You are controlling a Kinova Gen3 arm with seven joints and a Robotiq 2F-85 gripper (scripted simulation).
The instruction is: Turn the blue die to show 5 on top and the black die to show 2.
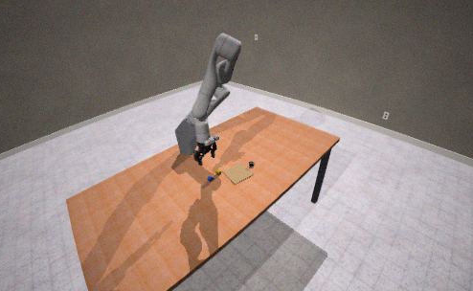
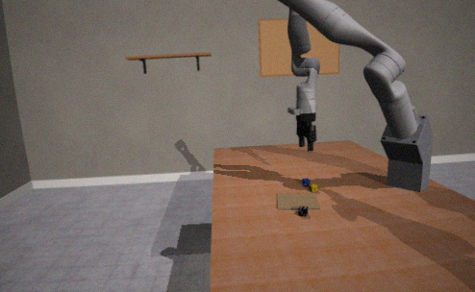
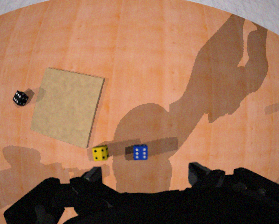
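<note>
Now: the blue die 14 cm below my hand. Round my hand: yellow die (14 cm below, 7 cm to the left, 2 cm behind); tan mat (17 cm to the left, 15 cm below, 6 cm ahead); black die (28 cm to the left, 14 cm below, 6 cm ahead).
</note>
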